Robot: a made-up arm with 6 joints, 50 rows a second.
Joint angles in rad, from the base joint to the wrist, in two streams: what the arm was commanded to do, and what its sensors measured. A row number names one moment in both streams.
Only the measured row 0 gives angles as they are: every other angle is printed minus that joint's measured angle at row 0.
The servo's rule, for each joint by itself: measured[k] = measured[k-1] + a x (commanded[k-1-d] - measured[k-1]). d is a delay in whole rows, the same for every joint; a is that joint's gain. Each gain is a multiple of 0.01, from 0.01 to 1. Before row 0 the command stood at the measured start. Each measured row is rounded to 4 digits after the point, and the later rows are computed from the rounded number. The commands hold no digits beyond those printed.
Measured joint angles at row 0:
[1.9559 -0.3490 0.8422 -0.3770 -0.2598 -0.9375]
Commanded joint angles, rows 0 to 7:
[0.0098 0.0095 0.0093 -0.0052 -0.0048 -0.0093]
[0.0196 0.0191 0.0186 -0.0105 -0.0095 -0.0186]
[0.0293 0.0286 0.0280 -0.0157 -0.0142 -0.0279]
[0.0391 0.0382 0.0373 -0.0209 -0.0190 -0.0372]
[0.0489 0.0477 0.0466 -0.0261 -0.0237 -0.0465]
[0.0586 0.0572 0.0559 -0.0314 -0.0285 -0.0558]
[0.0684 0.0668 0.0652 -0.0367 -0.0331 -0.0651]
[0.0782 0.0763 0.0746 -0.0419 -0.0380 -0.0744]
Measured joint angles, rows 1 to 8:
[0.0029 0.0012 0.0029 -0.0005 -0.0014 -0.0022]
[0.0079 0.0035 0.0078 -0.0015 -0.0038 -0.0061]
[0.0143 0.0068 0.0141 -0.0029 -0.0069 -0.0113]
[0.0217 0.0109 0.0213 -0.0047 -0.0105 -0.0175]
[0.0299 0.0157 0.0291 -0.0068 -0.0145 -0.0245]
[0.0385 0.0211 0.0374 -0.0093 -0.0187 -0.0320]
[0.0475 0.0270 0.0460 -0.0120 -0.0230 -0.0399]
[0.0567 0.0334 0.0549 -0.0150 -0.0275 -0.0482]
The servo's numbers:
d 0
a 0.30 0.13 0.31 0.10 0.30 0.24

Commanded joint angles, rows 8 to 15:
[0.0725 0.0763 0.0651 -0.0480 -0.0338 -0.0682]
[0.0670 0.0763 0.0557 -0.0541 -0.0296 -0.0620]
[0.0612 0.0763 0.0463 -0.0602 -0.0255 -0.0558]
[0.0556 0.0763 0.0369 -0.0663 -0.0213 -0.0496]
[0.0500 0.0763 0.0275 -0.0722 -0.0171 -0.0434]
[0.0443 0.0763 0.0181 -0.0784 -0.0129 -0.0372]
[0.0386 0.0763 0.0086 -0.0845 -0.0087 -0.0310]
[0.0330 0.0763 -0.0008 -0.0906 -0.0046 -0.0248]
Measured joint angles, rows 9 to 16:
[0.0614 0.0390 0.0581 -0.0183 -0.0294 -0.0530]
[0.0631 0.0438 0.0574 -0.0219 -0.0295 -0.0552]
[0.0625 0.0480 0.0540 -0.0257 -0.0283 -0.0553]
[0.0604 0.0517 0.0487 -0.0298 -0.0262 -0.0539]
[0.0573 0.0549 0.0421 -0.0340 -0.0235 -0.0514]
[0.0534 0.0577 0.0347 -0.0384 -0.0203 -0.0480]
[0.0490 0.0601 0.0266 -0.0430 -0.0168 -0.0439]
[0.0442 0.0622 0.0181 -0.0478 -0.0131 -0.0393]

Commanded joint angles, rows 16 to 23:
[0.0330 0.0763 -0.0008 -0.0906 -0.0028 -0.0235]
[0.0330 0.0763 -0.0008 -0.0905 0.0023 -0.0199]
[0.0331 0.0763 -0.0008 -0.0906 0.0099 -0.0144]
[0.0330 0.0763 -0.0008 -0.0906 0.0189 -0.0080]
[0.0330 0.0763 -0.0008 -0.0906 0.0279 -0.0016]
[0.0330 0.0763 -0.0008 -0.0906 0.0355 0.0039]
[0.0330 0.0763 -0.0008 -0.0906 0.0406 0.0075]
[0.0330 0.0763 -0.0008 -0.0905 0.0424 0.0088]
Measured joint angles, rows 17 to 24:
[0.0408 0.0640 0.0122 -0.0521 -0.0100 -0.0355]
[0.0385 0.0656 0.0082 -0.0559 -0.0063 -0.0318]
[0.0369 0.0670 0.0054 -0.0594 -0.0014 -0.0276]
[0.0357 0.0682 0.0035 -0.0625 0.0047 -0.0229]
[0.0349 0.0693 0.0022 -0.0653 0.0117 -0.0178]
[0.0343 0.0702 0.0013 -0.0678 0.0188 -0.0126]
[0.0339 0.0710 0.0006 -0.0701 0.0253 -0.0078]
[0.0336 0.0717 0.0002 -0.0721 0.0304 -0.0038]

